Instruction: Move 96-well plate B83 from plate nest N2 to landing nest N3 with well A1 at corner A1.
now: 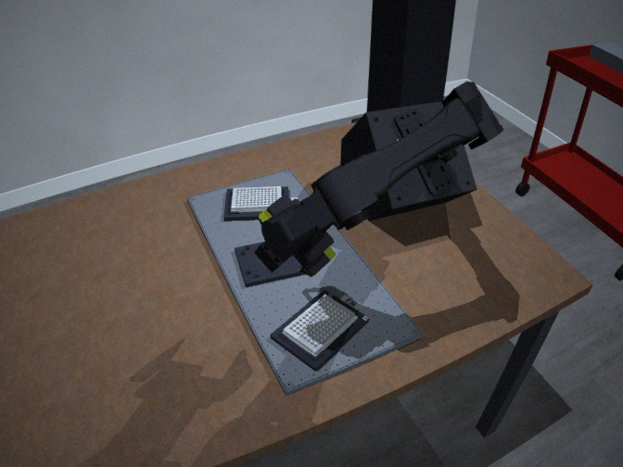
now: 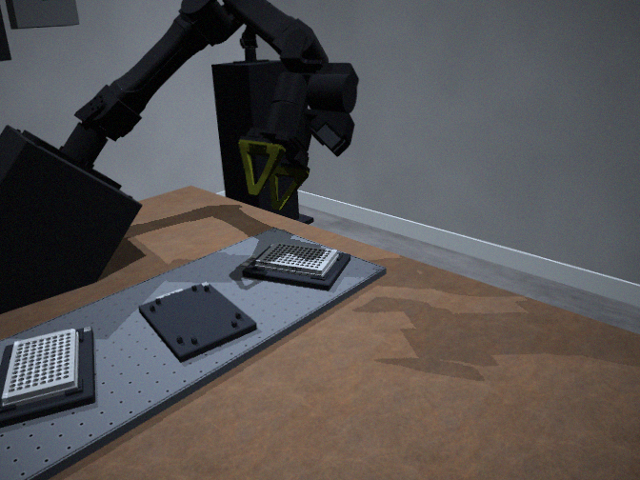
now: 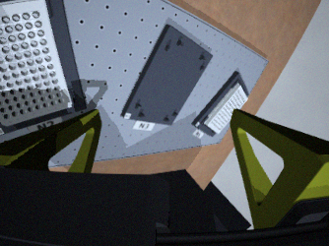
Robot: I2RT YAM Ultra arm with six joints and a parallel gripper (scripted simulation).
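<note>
Now: the dark nest N2 3 cm behind my hand, 9 cm to the left of it and 16 cm below it. Also, from my hand: N2 label: 12 cm behind, 5 cm to the left, 16 cm below; landing nest N3: 3 cm behind, 14 cm to the right, 16 cm below.
</note>
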